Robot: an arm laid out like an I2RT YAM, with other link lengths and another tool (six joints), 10 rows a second.
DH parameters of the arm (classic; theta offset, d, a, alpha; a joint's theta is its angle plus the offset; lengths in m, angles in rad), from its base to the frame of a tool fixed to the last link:
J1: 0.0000 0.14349 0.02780 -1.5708
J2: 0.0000 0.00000 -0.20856 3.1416
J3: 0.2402 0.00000 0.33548 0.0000
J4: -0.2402 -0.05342 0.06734 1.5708
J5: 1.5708 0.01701 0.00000 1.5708
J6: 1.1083 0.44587 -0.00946 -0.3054
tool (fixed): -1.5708 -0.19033 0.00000 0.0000
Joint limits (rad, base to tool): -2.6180..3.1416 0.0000..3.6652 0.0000..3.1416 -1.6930..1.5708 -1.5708..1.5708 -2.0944..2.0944
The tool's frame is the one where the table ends.
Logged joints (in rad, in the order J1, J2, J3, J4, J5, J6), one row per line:
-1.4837, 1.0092, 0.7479, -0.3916, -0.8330, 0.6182
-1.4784, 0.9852, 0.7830, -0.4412, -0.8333, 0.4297
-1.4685, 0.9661, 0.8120, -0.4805, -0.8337, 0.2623
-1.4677, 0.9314, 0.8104, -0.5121, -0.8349, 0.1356
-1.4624, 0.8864, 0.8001, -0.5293, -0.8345, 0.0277
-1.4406, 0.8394, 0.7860, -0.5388, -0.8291, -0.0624
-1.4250, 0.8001, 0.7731, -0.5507, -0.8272, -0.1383
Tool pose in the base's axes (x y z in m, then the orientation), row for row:
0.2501, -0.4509, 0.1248, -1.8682, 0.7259, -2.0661
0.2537, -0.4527, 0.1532, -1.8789, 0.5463, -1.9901
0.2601, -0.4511, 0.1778, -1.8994, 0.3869, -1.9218
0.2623, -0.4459, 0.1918, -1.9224, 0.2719, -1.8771
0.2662, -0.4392, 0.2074, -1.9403, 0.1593, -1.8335
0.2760, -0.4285, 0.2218, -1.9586, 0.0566, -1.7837
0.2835, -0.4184, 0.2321, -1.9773, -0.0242, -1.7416
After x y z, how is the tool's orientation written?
As angles about the fixed x, y, z axes (roll, pitch, yaw), in radians.
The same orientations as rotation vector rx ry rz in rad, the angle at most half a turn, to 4 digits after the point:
-0.4864, 1.7994, -0.7906
-0.7029, 1.7926, -0.8692
-0.9014, 1.7718, -0.9338
-1.0440, 1.7535, -0.9802
-1.1782, 1.7244, -1.0325
-1.3065, 1.6836, -1.0759
-1.4093, 1.6464, -1.1080

